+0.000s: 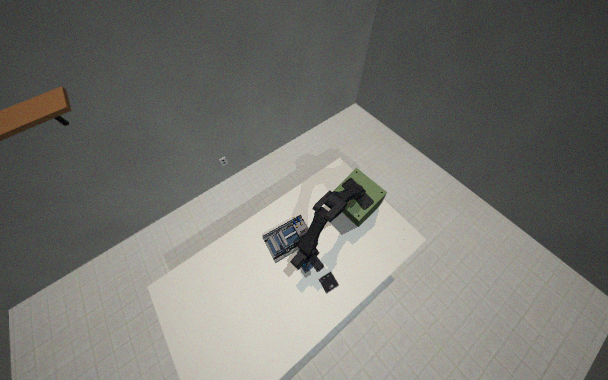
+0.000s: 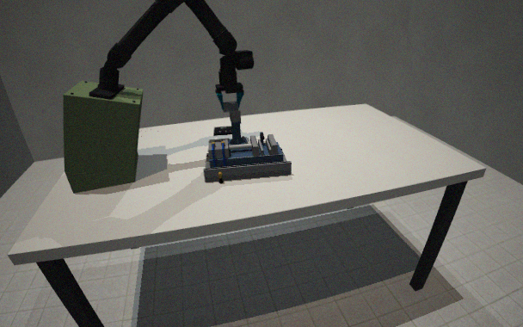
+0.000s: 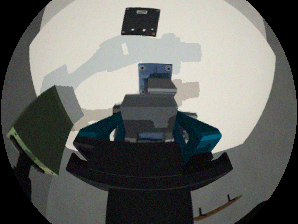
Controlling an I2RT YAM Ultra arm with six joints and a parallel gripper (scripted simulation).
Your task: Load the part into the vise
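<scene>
The grey block part is 1 cm to the left of my hand and 1 cm below it. Round my hand: cylinder rod 1 cm ahead, 19 cm to the right, 9 cm below; then air cylinder 7 cm behind, 18 cm to the right, 9 cm below; then vise 2 cm ahead, 19 cm to the right, 13 cm below.
</scene>
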